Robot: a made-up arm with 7 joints. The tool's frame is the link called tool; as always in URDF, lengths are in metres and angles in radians. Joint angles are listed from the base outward.
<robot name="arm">
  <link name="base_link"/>
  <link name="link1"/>
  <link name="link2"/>
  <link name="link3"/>
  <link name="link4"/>
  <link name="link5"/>
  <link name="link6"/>
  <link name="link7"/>
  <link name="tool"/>
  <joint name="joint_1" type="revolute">
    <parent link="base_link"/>
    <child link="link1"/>
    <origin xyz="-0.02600 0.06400 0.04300" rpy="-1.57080 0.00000 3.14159"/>
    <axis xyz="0 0 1"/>
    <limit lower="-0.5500" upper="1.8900"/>
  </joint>
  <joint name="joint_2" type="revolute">
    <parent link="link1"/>
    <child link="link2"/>
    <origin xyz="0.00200 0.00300 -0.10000" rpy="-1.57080 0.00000 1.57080"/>
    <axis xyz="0 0 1"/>
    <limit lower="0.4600" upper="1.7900"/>
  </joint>
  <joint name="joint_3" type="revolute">
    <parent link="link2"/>
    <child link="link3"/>
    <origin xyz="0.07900 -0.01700 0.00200" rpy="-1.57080 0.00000 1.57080"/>
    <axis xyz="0 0 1"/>
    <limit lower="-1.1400" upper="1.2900"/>
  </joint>
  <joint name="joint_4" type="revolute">
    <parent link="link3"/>
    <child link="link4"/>
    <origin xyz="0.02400 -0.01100 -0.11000" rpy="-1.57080 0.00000 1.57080"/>
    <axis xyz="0 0 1"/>
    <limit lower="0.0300" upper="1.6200"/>
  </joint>
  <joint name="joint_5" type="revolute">
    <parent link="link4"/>
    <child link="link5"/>
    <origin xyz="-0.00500 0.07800 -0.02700" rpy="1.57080 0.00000 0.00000"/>
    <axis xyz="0 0 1"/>
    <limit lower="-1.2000" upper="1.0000"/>
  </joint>
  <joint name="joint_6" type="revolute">
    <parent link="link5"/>
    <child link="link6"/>
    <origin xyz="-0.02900 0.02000 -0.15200" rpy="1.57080 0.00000 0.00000"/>
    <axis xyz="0 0 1"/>
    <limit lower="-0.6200" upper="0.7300"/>
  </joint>
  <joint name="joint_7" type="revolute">
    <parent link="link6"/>
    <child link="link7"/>
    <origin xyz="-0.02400 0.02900 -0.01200" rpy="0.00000 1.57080 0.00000"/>
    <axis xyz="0 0 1"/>
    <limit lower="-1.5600" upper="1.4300"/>
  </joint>
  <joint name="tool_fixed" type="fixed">
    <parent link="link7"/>
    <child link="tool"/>
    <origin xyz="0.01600 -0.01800 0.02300" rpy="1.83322 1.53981 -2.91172"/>
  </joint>
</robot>
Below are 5 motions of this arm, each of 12 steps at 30 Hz.
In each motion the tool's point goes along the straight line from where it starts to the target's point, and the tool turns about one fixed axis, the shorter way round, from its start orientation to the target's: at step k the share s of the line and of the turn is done. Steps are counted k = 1, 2, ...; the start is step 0. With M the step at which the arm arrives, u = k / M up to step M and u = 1 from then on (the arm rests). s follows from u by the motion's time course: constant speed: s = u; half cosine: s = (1 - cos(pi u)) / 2; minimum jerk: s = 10 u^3 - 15 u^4 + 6 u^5.
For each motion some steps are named. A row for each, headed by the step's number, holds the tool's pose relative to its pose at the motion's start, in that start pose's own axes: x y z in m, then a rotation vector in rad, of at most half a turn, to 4 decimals.
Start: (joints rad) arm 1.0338 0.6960 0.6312 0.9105 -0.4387 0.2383 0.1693
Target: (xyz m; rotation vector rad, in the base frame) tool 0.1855 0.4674 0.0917 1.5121 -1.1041 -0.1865
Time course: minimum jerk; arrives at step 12
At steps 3, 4, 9, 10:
3: -0.0003 0.0047 -0.0012 -0.0037 -0.0137 -0.0929
4: -0.0005 0.0095 -0.0025 -0.0074 -0.0278 -0.1883
9: -0.0022 0.0408 -0.0107 -0.0317 -0.1187 -0.8045
10: -0.0023 0.0439 -0.0115 -0.0341 -0.1277 -0.8655

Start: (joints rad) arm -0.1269 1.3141 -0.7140 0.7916 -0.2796 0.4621 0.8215
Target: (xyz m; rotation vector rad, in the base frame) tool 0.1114 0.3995 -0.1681 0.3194 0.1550 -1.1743
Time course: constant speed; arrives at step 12
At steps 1, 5, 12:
1: 0.0012 0.0015 0.0043 0.0174 -0.0503 -0.0182
5: 0.0058 0.0074 0.0215 0.0869 -0.2516 -0.0910
12: 0.0138 0.0179 0.0516 0.2085 -0.6038 -0.2185

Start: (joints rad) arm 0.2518 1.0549 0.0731 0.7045 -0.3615 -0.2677 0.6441
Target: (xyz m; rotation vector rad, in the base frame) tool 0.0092 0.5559 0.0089 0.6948 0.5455 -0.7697
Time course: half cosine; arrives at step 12
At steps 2, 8, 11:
2: -0.0090 0.0041 0.0106 -0.0270 0.0687 -0.0214
8: -0.1008 0.0454 0.1182 -0.3021 0.7697 -0.2391
11: -0.1321 0.0595 0.1549 -0.3959 1.0088 -0.3133

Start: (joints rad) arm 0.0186 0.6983 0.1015 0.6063 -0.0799 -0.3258 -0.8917
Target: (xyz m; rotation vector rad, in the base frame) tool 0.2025 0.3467 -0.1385 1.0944 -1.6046 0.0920
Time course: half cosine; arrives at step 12
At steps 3, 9, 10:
3: 0.0172 0.0008 0.0003 -0.0385 -0.0457 0.0650
9: 0.1000 0.0046 0.0019 -0.2243 -0.2666 0.3786
10: 0.1093 0.0050 0.0021 -0.2451 -0.2915 0.4139

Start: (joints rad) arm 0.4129 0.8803 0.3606 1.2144 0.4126 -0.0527 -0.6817
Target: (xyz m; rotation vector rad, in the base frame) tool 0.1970 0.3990 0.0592 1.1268 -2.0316 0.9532
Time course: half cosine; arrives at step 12
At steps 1, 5, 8, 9, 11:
1: -0.0001 0.0000 0.0000 -0.0001 -0.0024 0.0023
5: -0.0012 -0.0003 0.0006 -0.0021 -0.0522 0.0501
8: -0.0024 -0.0005 0.0011 -0.0042 -0.1057 0.1015
9: -0.0027 -0.0006 0.0013 -0.0047 -0.1203 0.1155
11: -0.0031 -0.0007 0.0015 -0.0055 -0.1386 0.1330

